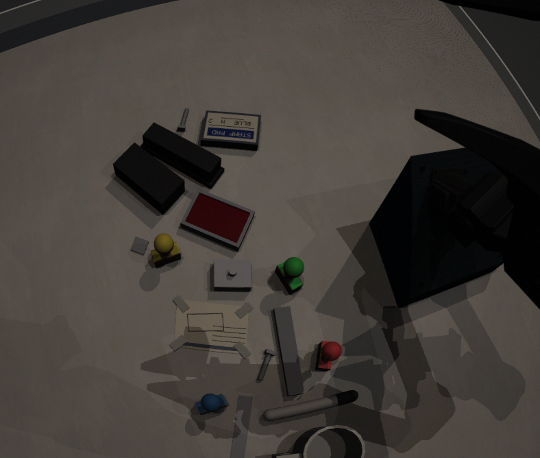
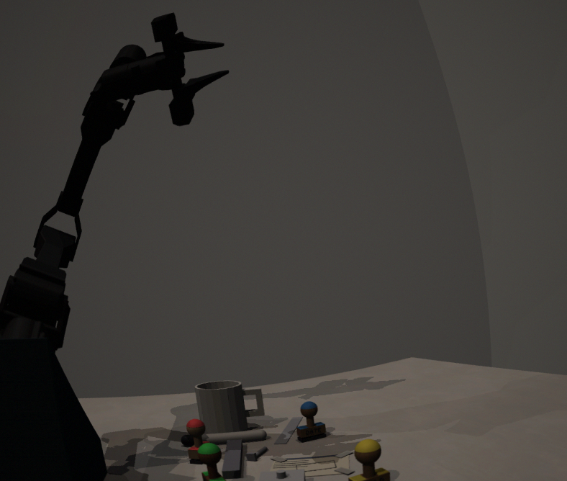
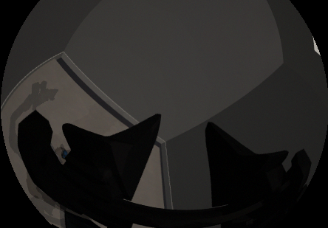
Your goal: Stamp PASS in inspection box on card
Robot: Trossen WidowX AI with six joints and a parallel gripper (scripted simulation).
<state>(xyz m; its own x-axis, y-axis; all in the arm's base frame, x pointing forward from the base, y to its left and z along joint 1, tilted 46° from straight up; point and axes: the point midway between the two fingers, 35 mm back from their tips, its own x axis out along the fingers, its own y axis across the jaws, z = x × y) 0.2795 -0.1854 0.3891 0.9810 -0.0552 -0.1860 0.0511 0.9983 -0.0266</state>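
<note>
My gripper tip is now 57 cm above the green-knobbed stamp, 11 cm to the left of it and 6 cm past it. The rest, counted from my gripper tip: blue stamp 57 cm below, 8 cm ahead, 6 cm to the left; then red stamp 57 cm below, 9 cm behind, 1 cm to the left; then mug 55 cm below, 16 cm to the left, 5 cm behind.
</note>
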